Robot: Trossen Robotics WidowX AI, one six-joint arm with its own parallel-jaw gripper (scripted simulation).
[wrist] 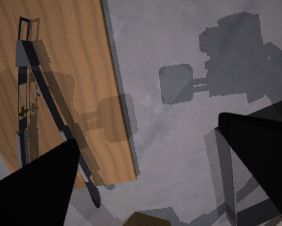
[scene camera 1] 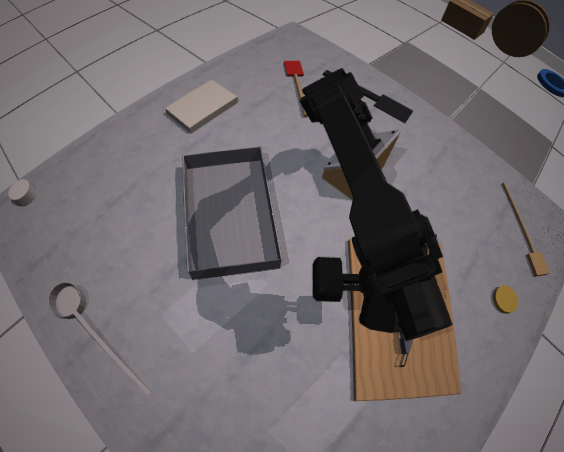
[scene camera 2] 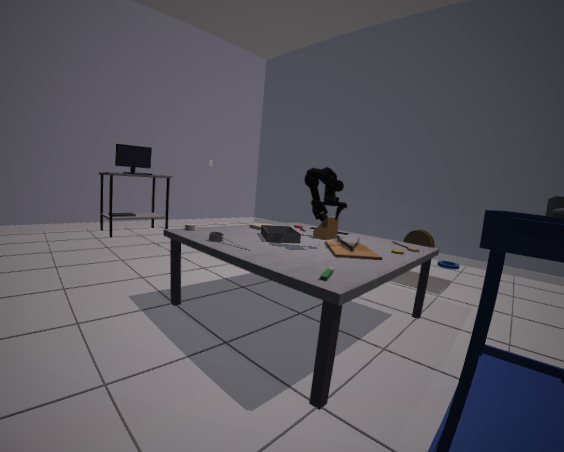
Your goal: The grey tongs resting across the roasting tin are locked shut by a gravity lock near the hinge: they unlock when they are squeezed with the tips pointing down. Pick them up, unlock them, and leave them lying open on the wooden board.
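My gripper: open, holding nothing, visible in the wrist view. Also here: a block, a black spatula, a roasting tin, a wooden board.
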